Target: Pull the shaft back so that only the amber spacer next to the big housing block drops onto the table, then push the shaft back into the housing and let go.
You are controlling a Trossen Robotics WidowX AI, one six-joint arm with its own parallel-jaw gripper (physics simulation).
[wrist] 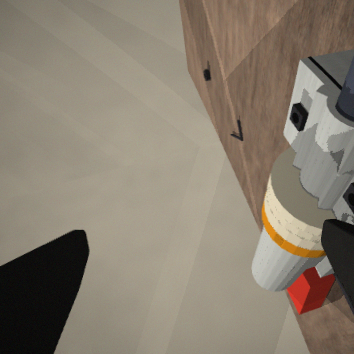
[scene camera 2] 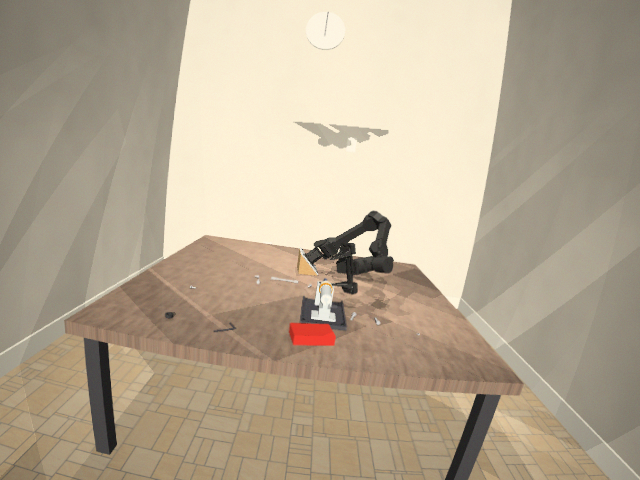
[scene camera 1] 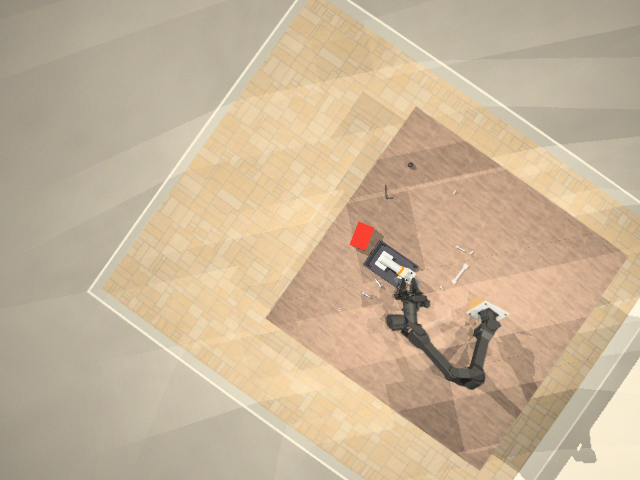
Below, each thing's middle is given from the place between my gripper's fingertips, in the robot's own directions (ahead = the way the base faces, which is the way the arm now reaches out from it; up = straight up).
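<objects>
I see that the red block (scene camera 2: 301, 333) is 12 cm below my hand, and from that hand it is also 26 cm ahead and 5 cm to the right.
</objects>
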